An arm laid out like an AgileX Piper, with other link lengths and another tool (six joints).
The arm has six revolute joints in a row. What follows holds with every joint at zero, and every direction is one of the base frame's. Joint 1 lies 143.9 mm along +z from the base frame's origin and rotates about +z. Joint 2 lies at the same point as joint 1 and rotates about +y. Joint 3 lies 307.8 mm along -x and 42.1 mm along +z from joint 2 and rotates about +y. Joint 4 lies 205.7 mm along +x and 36.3 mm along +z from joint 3 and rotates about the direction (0.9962, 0, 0.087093). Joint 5 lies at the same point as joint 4 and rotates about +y. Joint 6 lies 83.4 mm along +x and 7.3 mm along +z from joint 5 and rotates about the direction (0.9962, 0, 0.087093). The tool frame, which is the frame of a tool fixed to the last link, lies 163.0 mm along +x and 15.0 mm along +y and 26.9 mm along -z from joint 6; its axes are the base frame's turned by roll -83.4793, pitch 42.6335 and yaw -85.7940 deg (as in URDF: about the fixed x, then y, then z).
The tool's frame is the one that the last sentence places.
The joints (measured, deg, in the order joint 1, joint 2, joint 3, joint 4, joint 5, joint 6), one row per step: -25.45, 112.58, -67.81, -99.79, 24.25, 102.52; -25.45, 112.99, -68.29, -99.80, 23.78, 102.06; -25.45, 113.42, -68.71, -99.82, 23.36, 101.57; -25.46, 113.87, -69.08, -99.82, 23.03, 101.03; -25.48, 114.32, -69.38, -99.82, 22.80, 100.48; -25.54, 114.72, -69.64, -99.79, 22.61, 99.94; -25.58, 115.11, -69.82, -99.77, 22.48, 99.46; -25.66, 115.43, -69.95, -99.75, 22.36, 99.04; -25.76, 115.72, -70.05, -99.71, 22.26, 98.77; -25.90, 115.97, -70.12, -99.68, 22.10, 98.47; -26.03, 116.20, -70.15, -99.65, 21.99, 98.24; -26.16, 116.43, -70.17, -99.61, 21.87, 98.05; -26.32, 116.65, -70.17, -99.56, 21.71, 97.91; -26.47, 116.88, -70.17, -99.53, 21.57, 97.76; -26.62, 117.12, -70.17, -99.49, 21.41, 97.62; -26.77, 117.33, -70.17, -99.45, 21.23, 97.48
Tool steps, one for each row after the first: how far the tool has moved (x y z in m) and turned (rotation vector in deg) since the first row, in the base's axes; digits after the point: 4 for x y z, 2 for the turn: 0.0028, 0.0004, -0.0014, 0.03, 0.20, 0.61; 0.0052, 0.0008, -0.0032, 0.05, 0.50, 1.20; 0.0071, 0.0008, -0.0055, 0.02, 0.90, 1.73; 0.0084, 0.0007, -0.0080, -0.05, 1.37, 2.18; 0.0091, 0.0002, -0.0103, -0.11, 1.83, 2.53; 0.0096, -0.0002, -0.0129, -0.17, 2.31, 2.84; 0.0096, -0.0007, -0.0151, -0.20, 2.74, 3.07; 0.0094, -0.0014, -0.0172, -0.16, 3.06, 3.17; 0.0091, -0.0020, -0.0193, -0.10, 3.39, 3.30; 0.0085, -0.0027, -0.0213, -0.03, 3.70, 3.36; 0.0079, -0.0033, -0.0234, 0.08, 3.98, 3.40; 0.0072, -0.0038, -0.0256, 0.25, 4.22, 3.41; 0.0065, -0.0044, -0.0278, 0.40, 4.49, 3.44; 0.0058, -0.0049, -0.0302, 0.58, 4.76, 3.47; 0.0051, -0.0053, -0.0323, 0.76, 4.99, 3.51
